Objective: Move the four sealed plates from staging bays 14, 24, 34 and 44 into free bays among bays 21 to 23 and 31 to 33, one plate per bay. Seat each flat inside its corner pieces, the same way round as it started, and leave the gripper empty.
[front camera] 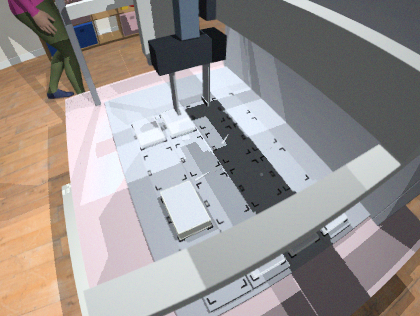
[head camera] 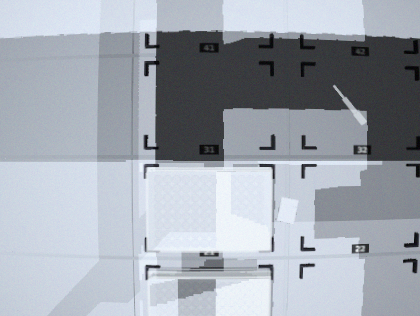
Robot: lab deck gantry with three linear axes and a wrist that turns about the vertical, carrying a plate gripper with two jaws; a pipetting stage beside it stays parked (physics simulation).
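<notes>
My gripper is open and empty; its jaws stand wide apart at the far end of the deck, by a pale plate. That plate lies flat inside the corner pieces of bay 21. In the head view bay 22, bay 31 and bay 32 hold no plate. In the front view the nearest staging bay shows bare corner pieces. A plate lies in the staging bay beside it, and another plate in the farthest one. The staging bay between them is in shadow, its contents unclear.
Another plate lies beside bay 21. A tall pale block stands nearer the front camera. A small white piece lies between bays 21 and 22, a thin white stick at bay 32. A frame bar crosses the front view.
</notes>
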